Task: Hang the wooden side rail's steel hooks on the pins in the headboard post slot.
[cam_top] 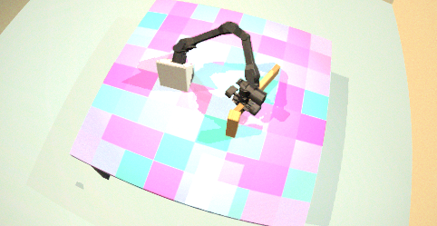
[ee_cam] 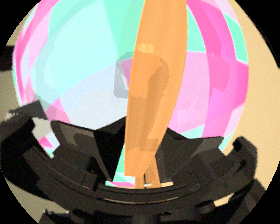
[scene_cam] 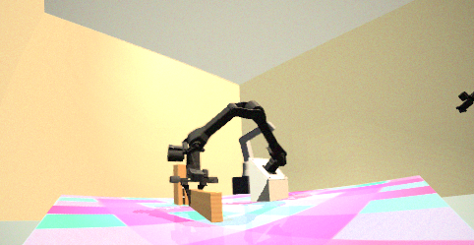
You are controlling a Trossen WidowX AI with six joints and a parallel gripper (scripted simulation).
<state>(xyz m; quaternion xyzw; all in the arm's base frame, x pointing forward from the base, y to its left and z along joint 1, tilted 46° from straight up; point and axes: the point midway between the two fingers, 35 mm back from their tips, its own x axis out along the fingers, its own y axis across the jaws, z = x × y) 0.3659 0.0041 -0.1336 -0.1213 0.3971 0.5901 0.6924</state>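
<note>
Now: the headboard post 2 cm behind my gripper tip, 13 cm to the right of it and 7 cm above it.
</note>
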